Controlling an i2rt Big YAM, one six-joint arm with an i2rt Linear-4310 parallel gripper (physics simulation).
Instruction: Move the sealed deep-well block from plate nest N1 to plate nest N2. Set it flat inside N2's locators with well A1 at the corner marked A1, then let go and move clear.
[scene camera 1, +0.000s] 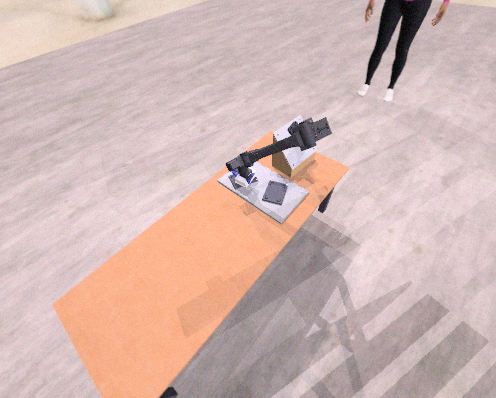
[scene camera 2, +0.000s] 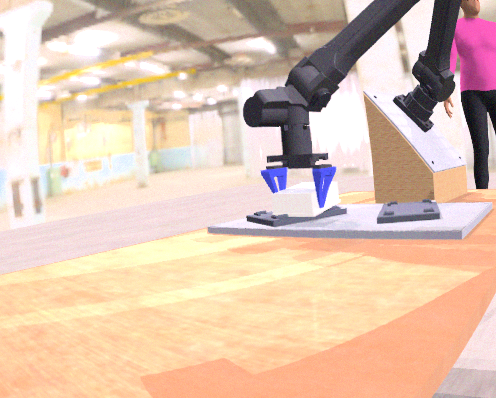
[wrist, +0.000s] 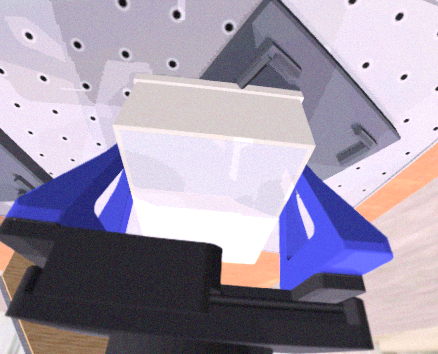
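Seen in the pictures: gripper, fingertip midpoint: (scene camera 1: 243, 180) (scene camera 2: 301, 207) (wrist: 213, 144); arm's base at its link origin: (scene camera 2: 412, 114).
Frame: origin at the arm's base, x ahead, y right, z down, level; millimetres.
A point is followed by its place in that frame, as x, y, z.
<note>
The white deep-well block (scene camera 1: 243, 181) @[425, 106, 149] (scene camera 2: 294, 202) @[433, 121, 166] (wrist: 215, 167) @[416, 129, 148] is between the blue fingers of my gripper (scene camera 1: 245, 177) @[399, 129, 180] (scene camera 2: 299, 198) @[399, 129, 180] (wrist: 213, 144) @[399, 129, 180], which is shut on it. The block is low over one dark nest plate (scene camera 1: 233, 182) @[442, 180, 191] (scene camera 2: 259, 219) @[447, 192, 194] (wrist: 345, 115) @[427, 201, 191], turned at an angle to that plate's edges; whether they touch is unclear. Raised corner locators show on this plate in the wrist view. A second dark nest plate (scene camera 1: 275, 192) @[355, -89, 191] (scene camera 2: 409, 213) @[415, -106, 191] (wrist: 11, 167) @[332, -27, 191] lies nearer the arm's base, with no block on it. N1, N2 and A1 markings are not readable.
Both nests are on a grey perforated board (scene camera 1: 295, 204) @[354, -233, 203] (scene camera 2: 350, 231) @[502, -27, 204] (wrist: 150, 30) @[448, 89, 203] on the orange table (scene camera 1: 150, 260) @[1108, 202, 216] (scene camera 2: 200, 310) @[860, -39, 216]. A wooden wedge with a white sloped face (scene camera 1: 281, 161) @[163, -5, 123] (scene camera 2: 397, 162) @[161, 5, 116] carries the arm's base behind the board. A person (scene camera 1: 405, 25) (scene camera 2: 478, 60) stands beyond the table.
</note>
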